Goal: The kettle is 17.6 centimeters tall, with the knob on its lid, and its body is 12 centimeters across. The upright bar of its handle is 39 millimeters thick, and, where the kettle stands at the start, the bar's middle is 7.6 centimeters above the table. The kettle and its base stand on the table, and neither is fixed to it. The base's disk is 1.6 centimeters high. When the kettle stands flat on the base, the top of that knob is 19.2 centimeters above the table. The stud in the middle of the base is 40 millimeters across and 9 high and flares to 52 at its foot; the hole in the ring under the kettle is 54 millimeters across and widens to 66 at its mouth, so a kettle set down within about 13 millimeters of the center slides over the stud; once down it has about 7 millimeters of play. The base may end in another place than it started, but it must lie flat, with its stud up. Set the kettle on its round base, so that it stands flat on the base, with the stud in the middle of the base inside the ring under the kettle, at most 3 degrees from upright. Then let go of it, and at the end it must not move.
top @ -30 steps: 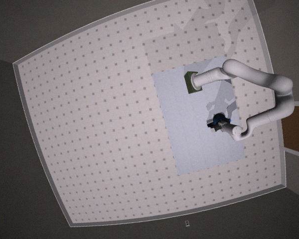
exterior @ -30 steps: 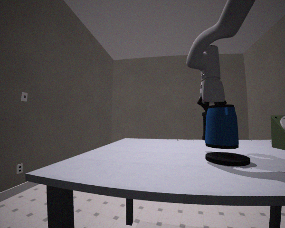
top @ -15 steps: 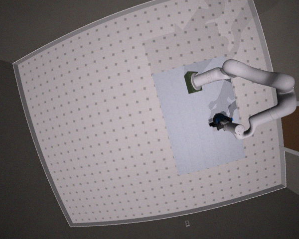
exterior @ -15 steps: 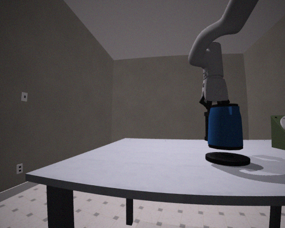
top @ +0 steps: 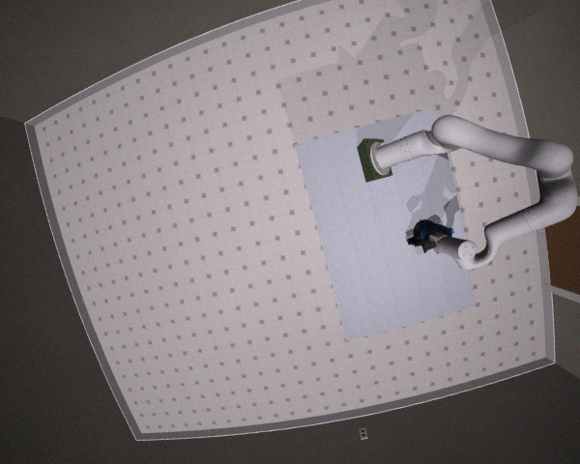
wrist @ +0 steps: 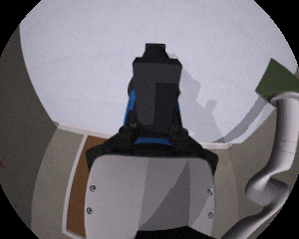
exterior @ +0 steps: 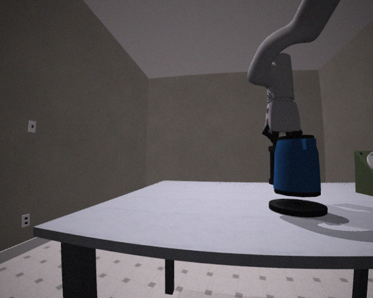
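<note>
Now: hand 1 cm past the blue kettle, 3 cm to the right of it and 5 cm above it. The rest, counted from my hand: black round base 2 cm behind, 7 cm to the left, 17 cm below.
</note>
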